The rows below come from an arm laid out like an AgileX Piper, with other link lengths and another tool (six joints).
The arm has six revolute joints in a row. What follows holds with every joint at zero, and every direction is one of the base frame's. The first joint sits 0.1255 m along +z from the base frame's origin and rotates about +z. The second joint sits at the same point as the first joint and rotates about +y. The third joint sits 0.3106 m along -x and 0.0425 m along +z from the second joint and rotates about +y. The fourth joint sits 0.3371 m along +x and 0.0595 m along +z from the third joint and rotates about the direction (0.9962, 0, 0.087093). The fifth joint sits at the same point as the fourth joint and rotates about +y. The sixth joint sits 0.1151 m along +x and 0.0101 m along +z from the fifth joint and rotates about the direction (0.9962, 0, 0.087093). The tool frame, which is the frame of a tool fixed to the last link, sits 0.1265 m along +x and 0.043 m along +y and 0.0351 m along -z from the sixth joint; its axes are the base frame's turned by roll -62.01, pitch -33.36 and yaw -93.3 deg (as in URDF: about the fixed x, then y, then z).
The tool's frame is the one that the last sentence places.
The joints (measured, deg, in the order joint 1, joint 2, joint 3, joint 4, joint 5, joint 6), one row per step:
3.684 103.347 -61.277 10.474 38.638 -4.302
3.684 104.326 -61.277 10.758 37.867 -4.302
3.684 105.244 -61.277 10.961 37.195 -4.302
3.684 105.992 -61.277 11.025 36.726 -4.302
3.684 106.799 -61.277 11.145 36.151 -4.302
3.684 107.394 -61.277 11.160 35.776 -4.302
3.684 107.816 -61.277 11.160 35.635 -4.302
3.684 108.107 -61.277 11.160 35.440 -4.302
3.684 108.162 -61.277 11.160 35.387 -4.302
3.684 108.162 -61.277 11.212 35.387 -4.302
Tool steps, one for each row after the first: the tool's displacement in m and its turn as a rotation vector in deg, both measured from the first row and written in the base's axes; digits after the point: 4 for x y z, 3 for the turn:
0.0013 0.0006 -0.0068 0.124 0.230 -0.286
0.0021 0.0009 -0.0133 0.187 0.492 -0.511
0.0023 0.0008 -0.0187 0.161 0.778 -0.622
0.0027 0.0009 -0.0245 0.165 1.022 -0.784
0.0028 0.0007 -0.0288 0.114 1.246 -0.849
0.0022 0.0006 -0.0319 0.076 1.527 -0.870
0.0023 0.0005 -0.0341 0.044 1.625 -0.899
0.0023 0.0005 -0.0345 0.037 1.627 -0.907
0.0024 0.0007 -0.0344 0.076 1.630 -0.941

